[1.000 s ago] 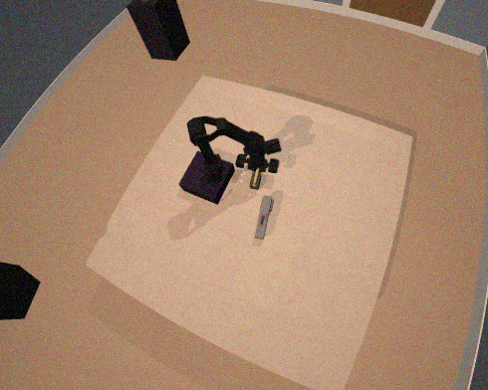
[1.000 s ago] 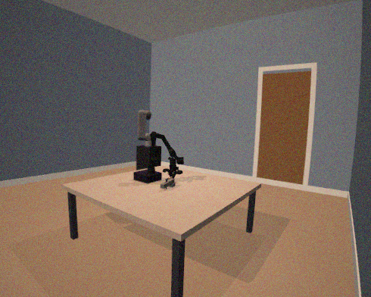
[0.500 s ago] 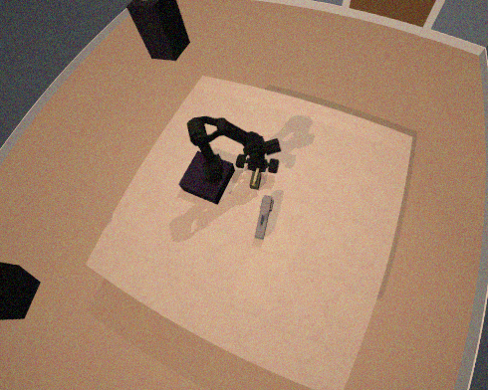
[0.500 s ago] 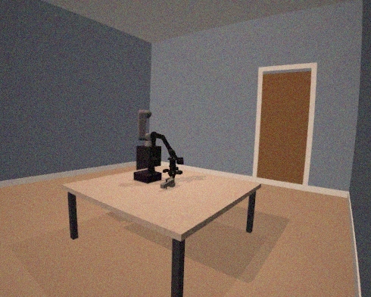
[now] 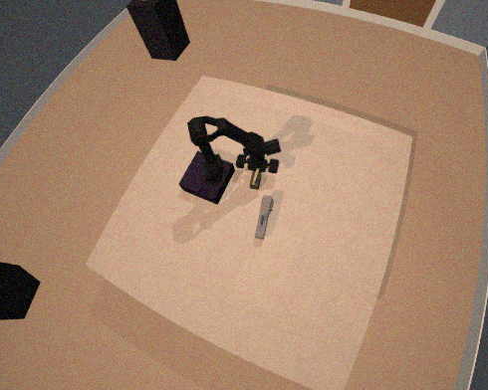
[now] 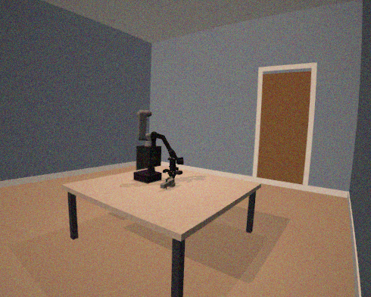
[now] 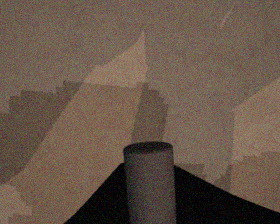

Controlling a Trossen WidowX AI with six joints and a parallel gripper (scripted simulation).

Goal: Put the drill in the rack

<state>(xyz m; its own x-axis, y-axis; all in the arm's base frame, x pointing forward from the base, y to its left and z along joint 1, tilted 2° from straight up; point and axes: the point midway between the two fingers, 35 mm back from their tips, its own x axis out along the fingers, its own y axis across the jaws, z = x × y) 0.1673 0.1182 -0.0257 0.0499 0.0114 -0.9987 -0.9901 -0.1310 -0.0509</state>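
Now: the drill 4 cm to the right of my gripper tip and 4 cm above it. From my gripper tip the other things lie so: dark block (5 cm to the right, 1 cm above).
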